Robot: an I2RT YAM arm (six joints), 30 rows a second.
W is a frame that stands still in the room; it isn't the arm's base.
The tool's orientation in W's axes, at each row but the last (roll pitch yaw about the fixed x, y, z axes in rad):
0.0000 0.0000 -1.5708
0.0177 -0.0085 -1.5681
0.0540 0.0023 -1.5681
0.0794 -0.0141 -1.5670
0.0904 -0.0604 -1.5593
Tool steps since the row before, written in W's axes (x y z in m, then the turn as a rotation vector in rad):
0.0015 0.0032 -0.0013 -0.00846 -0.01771 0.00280
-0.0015 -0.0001 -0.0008 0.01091 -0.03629 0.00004
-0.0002 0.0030 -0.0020 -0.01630 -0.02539 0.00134
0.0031 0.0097 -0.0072 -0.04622 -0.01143 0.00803
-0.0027 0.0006 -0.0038 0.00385 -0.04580 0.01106
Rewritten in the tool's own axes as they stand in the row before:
-0.0032 0.0015 -0.0013 0.01771 -0.00846 0.00280
0.0001 -0.0015 -0.0008 0.03632 0.01081 -0.00046
-0.0030 -0.0003 -0.0020 0.02534 -0.01627 0.00228
-0.0098 0.0026 -0.0073 0.01137 -0.04549 0.01152
-0.0009 -0.0030 -0.0035 0.04643 0.00406 0.00794

